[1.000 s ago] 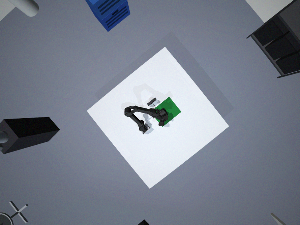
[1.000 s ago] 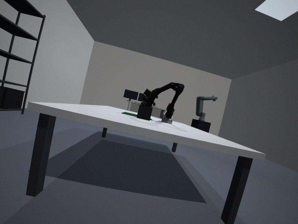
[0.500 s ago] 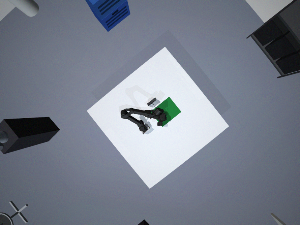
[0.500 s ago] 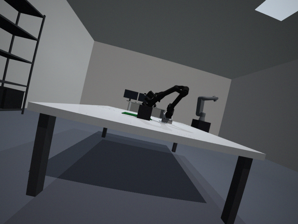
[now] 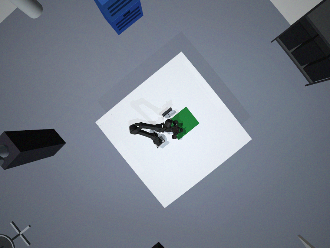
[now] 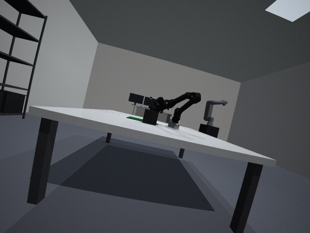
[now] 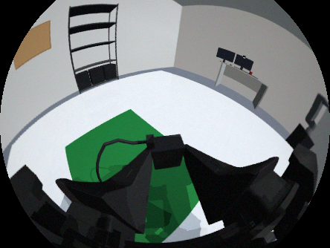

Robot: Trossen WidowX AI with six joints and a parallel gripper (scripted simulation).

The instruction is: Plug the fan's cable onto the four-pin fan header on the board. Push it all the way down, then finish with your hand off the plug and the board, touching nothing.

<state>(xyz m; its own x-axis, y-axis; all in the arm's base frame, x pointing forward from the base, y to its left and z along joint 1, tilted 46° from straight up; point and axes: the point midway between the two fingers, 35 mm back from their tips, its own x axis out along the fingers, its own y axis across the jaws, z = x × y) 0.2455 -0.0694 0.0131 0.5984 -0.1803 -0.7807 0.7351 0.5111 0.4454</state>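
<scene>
My gripper tip is 90 mm to the right of the white four-pin header and 100 mm above it. The rest, counted from my gripper tip: fan 20 mm ahead, 240 mm to the left, 50 mm below; then black plug 10 mm below; then green board 70 mm ahead, 40 mm to the left, 120 mm below.
</scene>
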